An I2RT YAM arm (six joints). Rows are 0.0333 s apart.
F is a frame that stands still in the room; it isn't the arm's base.
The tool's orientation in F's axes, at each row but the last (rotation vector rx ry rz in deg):
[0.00 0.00 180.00]
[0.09 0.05 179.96]
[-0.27 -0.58 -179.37]
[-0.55 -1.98 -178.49]
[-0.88 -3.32 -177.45]
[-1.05 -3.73 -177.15]
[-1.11 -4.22 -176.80]
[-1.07 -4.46 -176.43]
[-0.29 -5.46 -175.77]
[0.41 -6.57 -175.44]
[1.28 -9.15 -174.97]
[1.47 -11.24 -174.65]
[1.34 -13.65 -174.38]
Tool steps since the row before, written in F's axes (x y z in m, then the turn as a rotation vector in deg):
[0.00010 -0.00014 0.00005 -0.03 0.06 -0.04]
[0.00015 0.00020 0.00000 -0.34 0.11 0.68]
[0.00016 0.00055 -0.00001 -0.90 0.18 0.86]
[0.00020 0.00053 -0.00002 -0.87 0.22 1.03]
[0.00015 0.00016 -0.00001 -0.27 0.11 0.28]
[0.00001 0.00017 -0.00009 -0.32 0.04 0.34]
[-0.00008 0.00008 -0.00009 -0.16 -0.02 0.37]
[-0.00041 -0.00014 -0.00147 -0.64 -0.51 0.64]
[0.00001 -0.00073 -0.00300 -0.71 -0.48 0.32]
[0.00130 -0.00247 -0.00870 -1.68 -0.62 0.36]
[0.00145 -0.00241 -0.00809 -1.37 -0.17 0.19]
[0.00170 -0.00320 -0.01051 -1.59 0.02 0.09]
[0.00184 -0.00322 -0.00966 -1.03 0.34 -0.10]
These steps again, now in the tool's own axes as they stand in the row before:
[-0.00010 0.00014 0.00005 0.03 -0.06 -0.04]
[-0.00015 -0.00020 0.00000 0.34 -0.11 0.68]
[-0.00017 -0.00055 -0.00001 0.90 -0.18 0.86]
[-0.00021 -0.00052 -0.00001 0.87 -0.22 1.03]
[-0.00016 -0.00015 0.00000 0.27 -0.11 0.28]
[-0.00002 -0.00017 -0.00008 0.32 -0.04 0.34]
[0.00007 -0.00009 -0.00009 0.17 0.03 0.37]
[0.00040 0.00004 -0.00148 0.68 0.50 0.61]
[0.00003 0.00054 -0.00304 0.74 0.45 0.29]
[-0.00109 0.00190 -0.00887 1.72 0.51 0.33]
[-0.00116 0.00166 -0.00832 1.38 0.08 0.20]
[-0.00130 0.00195 -0.01087 1.58 -0.14 0.13]
[-0.00146 0.00182 -0.01008 1.00 -0.44 -0.02]

